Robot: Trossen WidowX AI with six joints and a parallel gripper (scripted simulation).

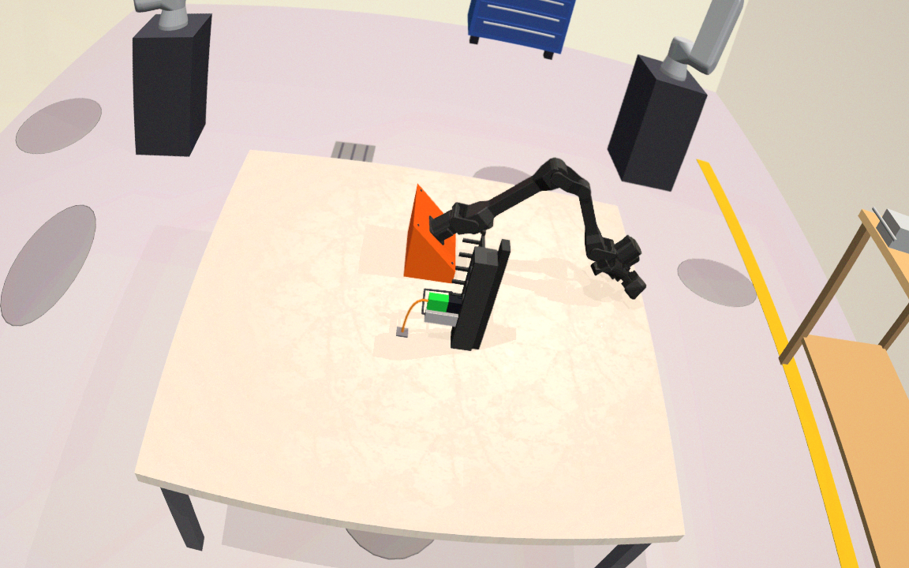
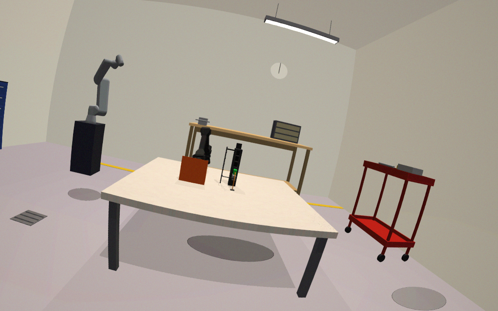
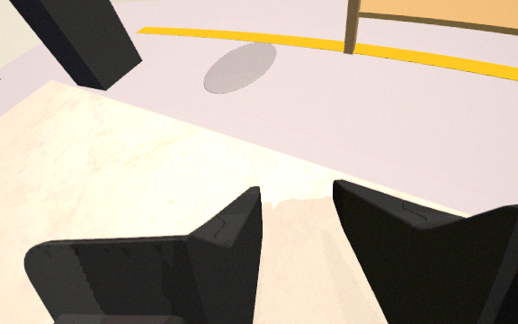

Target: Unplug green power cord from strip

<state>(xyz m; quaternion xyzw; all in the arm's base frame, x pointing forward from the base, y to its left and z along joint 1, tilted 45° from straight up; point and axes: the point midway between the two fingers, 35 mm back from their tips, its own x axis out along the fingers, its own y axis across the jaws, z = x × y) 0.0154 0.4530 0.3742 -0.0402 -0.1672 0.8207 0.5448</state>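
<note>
The green plug is 60 cm to the right of my gripper tip, 28 cm ahead of it and 10 cm above it.
</note>
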